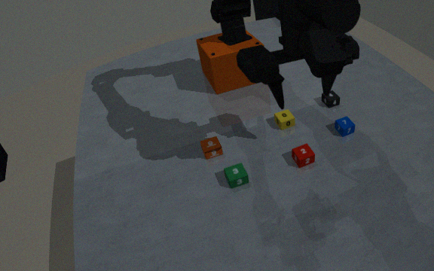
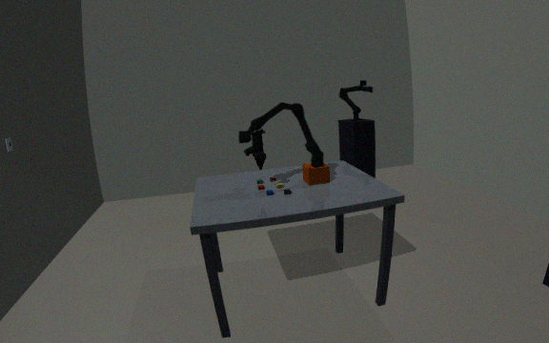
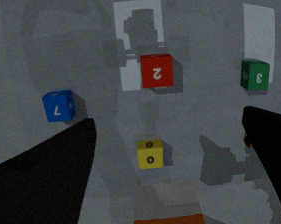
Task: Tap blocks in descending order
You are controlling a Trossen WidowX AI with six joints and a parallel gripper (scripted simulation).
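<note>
The orange block lies 12 cm behind my gripper tip, 12 cm to the right of it and 12 cm below it. The rest, counted from my gripper tip: red block: 12 cm below; blue block: 1 cm behind, 12 cm to the left, 12 cm below; yellow block: 10 cm behind, 3 cm to the left, 12 cm below.
</note>
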